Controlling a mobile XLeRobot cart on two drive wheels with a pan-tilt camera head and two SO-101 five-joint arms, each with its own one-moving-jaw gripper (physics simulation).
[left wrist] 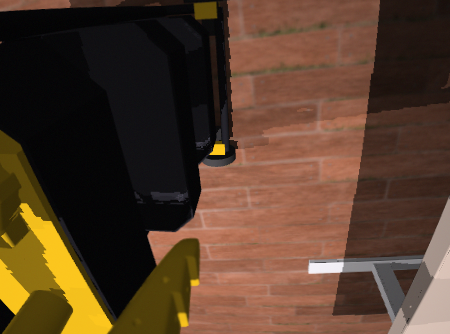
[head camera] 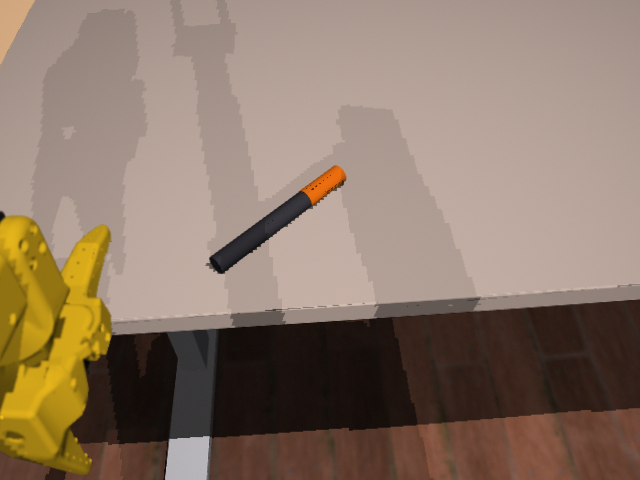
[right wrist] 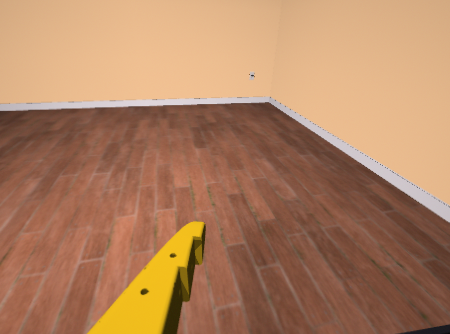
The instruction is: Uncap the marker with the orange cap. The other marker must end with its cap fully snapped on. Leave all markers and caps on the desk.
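Places are measured from the left arm's base along level axes (x down, y right, z back), in metres.
Pixels of known places: left hand at its tool point: (left wrist: 198,255) (head camera: 84,462); right hand at its tool point: (right wrist: 204,237).
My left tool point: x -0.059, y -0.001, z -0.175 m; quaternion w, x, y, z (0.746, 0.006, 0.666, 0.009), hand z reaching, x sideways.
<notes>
Behind a point stands the place of what it marks.
A marker (head camera: 266,229) {y 0.068, x 0.039, z -0.439 m} with a dark barrel and an orange cap (head camera: 324,184) {y 0.121, x 0.037, z -0.498 m} lies on the desk (head camera: 516,180) {y 0.319, x 0.055, z -0.520 m} in the head view, its cap on the barrel and pointing to the upper right. The other marker does not show. My left gripper (head camera: 96,348) (left wrist: 194,250) is wide open and empty at the left of the head view, beside the desk's front edge and apart from the marker. One notched jaw shows in the left wrist view. My right gripper (right wrist: 200,231) shows one notched jaw, so it is fully open, with floor beyond it.
The desk's front edge (head camera: 320,314) {y 0.121, x 0.066, z -0.362 m} crosses the lower head view, with a grey desk leg (head camera: 190,413) below it. Arm shadows fall across the desk top. Dark robot parts (left wrist: 145,130) {y 0.157, x 0.375, z 0.035 m} fill the left of the left wrist view. A wall (right wrist: 150,50) {y 0.760, x 0.063, z 3.576 m} stands far off in the right wrist view.
</notes>
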